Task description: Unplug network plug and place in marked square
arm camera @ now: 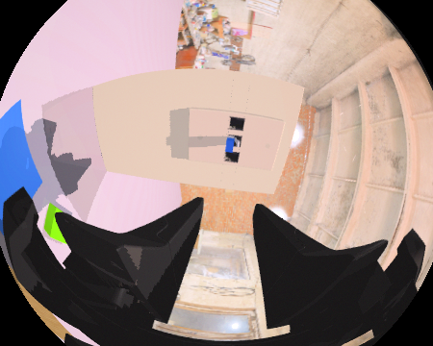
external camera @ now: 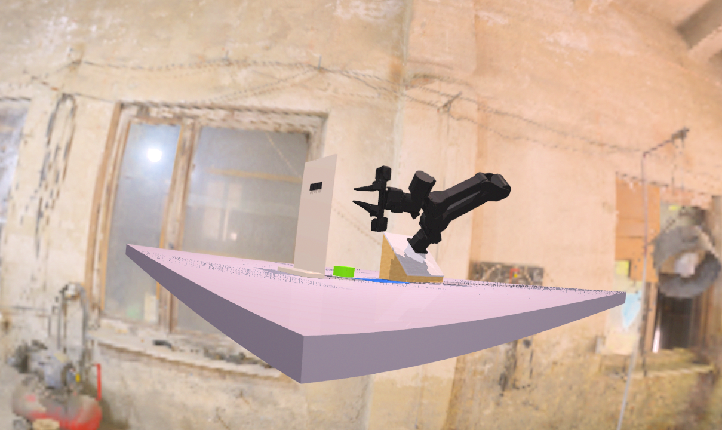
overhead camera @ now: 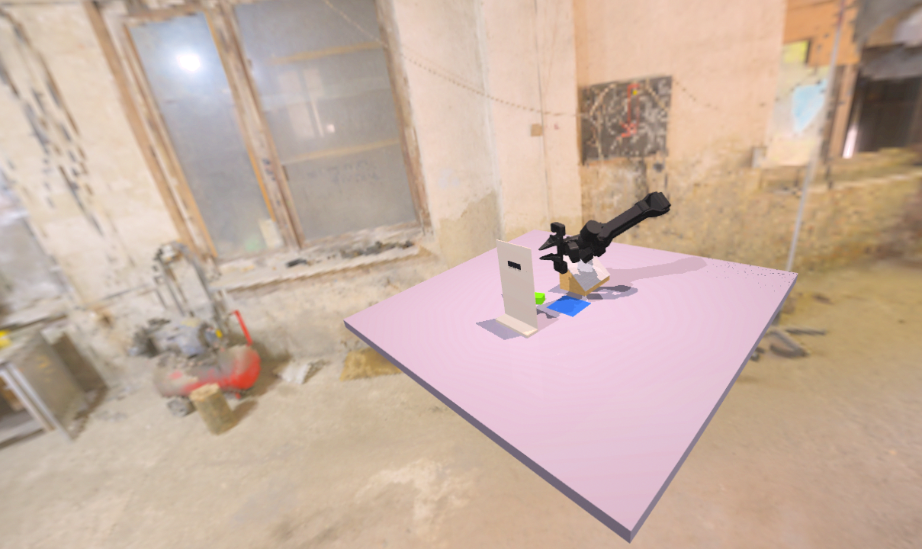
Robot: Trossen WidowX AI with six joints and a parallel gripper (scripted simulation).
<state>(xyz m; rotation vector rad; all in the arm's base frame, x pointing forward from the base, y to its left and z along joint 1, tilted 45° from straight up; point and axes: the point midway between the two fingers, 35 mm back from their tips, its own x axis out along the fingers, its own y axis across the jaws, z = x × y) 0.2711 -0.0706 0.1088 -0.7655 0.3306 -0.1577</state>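
My gripper tip is 11 cm short of the grey plug and 1 cm to the left of it. Also, from my gripper tip: beige upright panel 13 cm ahead, 1 cm to the right, 9 cm below.
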